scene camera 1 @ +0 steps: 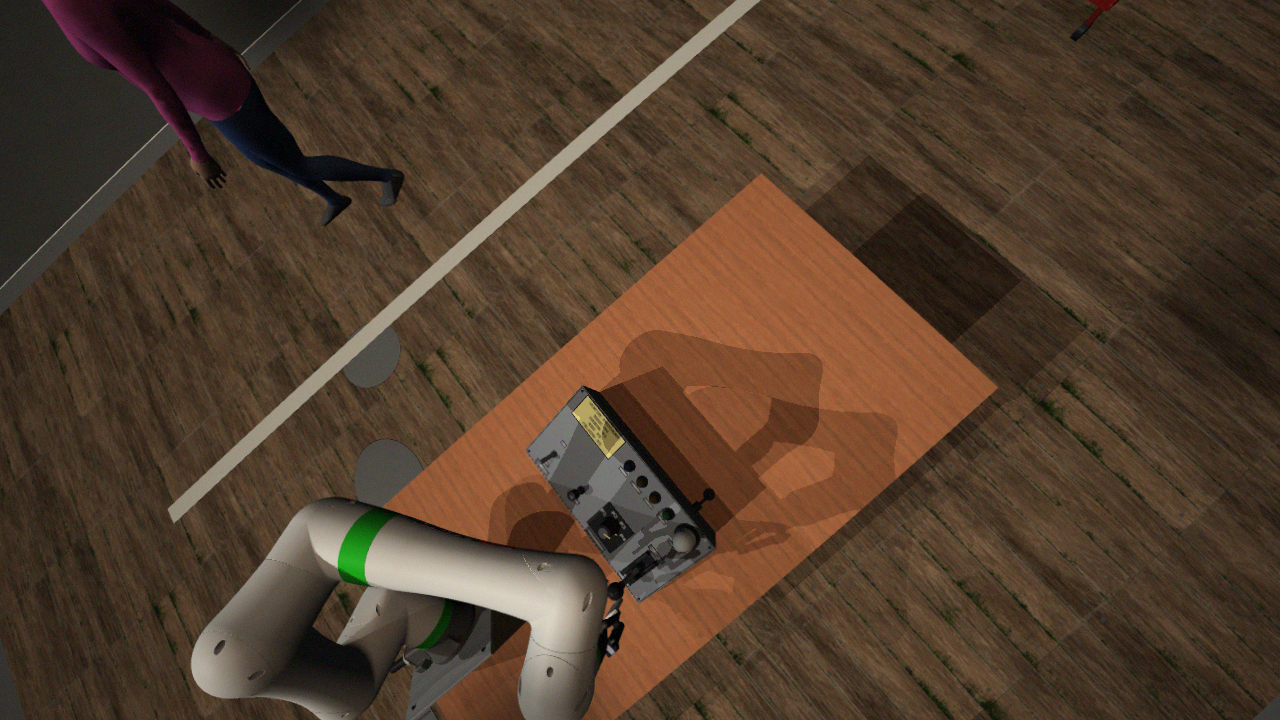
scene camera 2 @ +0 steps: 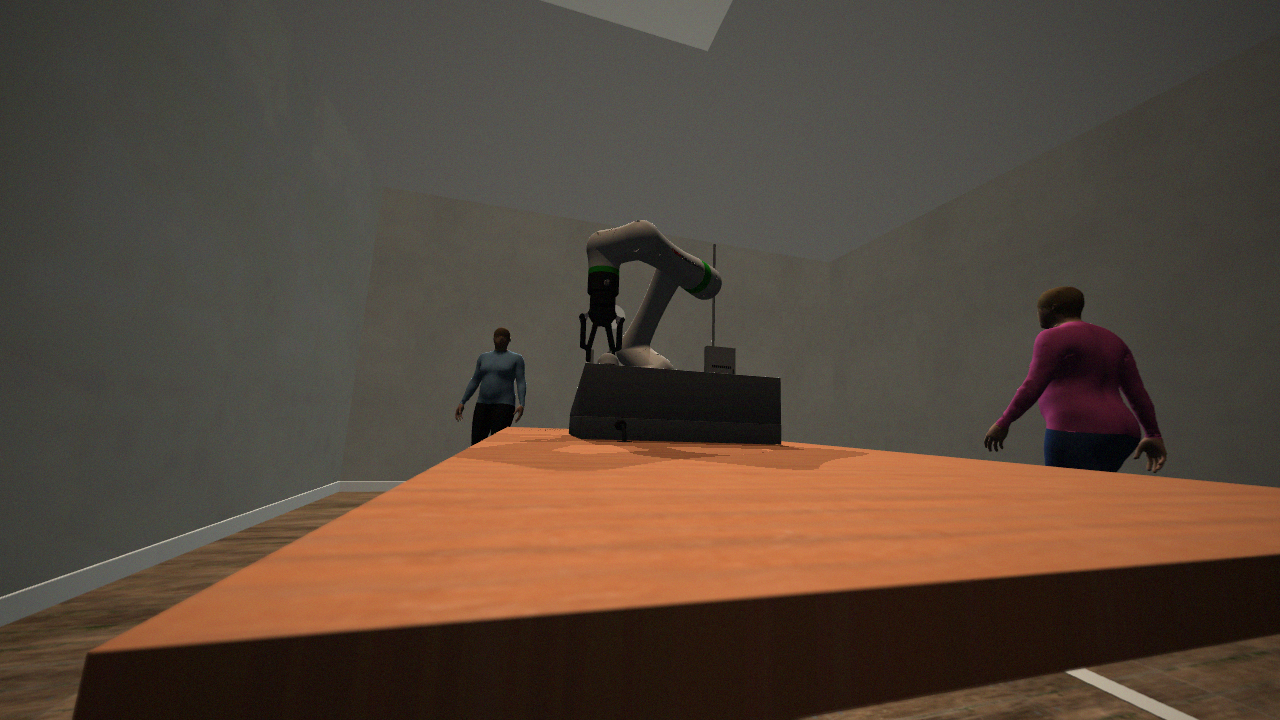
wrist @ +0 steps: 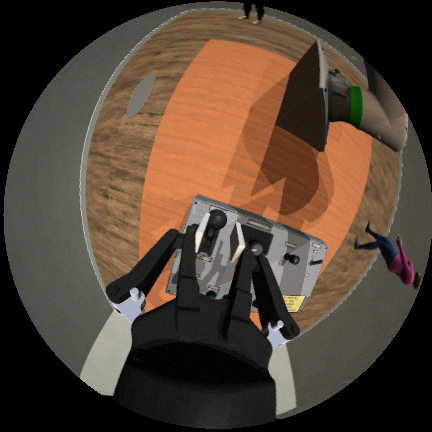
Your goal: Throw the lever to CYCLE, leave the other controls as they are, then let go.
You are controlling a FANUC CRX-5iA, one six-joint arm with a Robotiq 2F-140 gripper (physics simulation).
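The grey control console [scene camera 1: 559, 474] [scene camera 2: 675, 407] [wrist: 300, 280] stands on the table. Its lever has a black ball knob [scene camera 1: 614, 591] [wrist: 217, 219] and sits in a dark slot at one end, leaning toward the console edge on the arm's side. The lettering at the slot is too small to read. My gripper [scene camera 1: 612, 629] [scene camera 2: 602, 351] [wrist: 220, 225] is partly open and holds nothing. In the wrist view its two pale fingertip pads appear on either side of the lever; contact cannot be made out. The arm partly hides the gripper in scene camera 1.
Beside the lever are a joystick [scene camera 1: 608, 530] [wrist: 256, 247], a small black knob [scene camera 1: 577, 492] [wrist: 292, 259], a toggle [scene camera 1: 548, 457] [wrist: 316, 262] and a pale ball [scene camera 1: 685, 537]. A black knob [scene camera 1: 708, 494] sticks out at the far side. A person [scene camera 1: 192, 76] [scene camera 2: 1087, 385] stands away from the table [scene camera 1: 760, 259].
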